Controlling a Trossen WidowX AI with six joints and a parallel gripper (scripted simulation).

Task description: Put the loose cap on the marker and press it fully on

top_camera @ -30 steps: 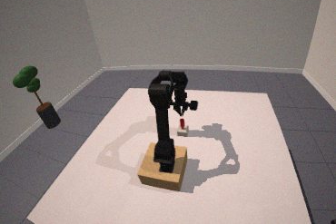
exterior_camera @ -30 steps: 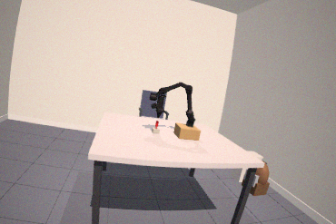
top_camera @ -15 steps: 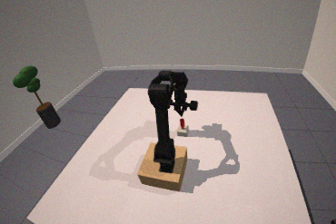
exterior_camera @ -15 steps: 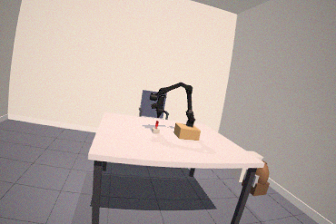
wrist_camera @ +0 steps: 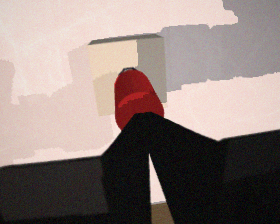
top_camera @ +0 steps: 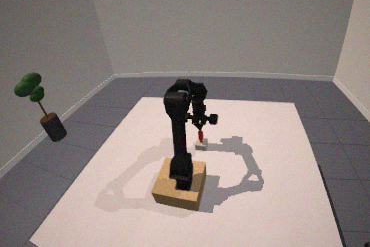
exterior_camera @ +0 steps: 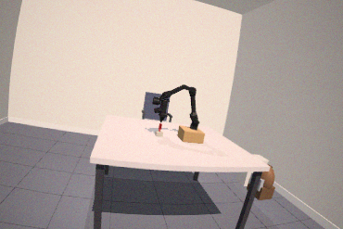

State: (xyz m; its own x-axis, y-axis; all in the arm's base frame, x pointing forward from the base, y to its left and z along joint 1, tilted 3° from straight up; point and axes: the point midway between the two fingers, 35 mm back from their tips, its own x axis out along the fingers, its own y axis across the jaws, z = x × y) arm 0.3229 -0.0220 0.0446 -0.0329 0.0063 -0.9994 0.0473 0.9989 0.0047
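My gripper tip is 40 mm above the red cap. The rest, counted from my gripper tip: holder block (100 mm below).
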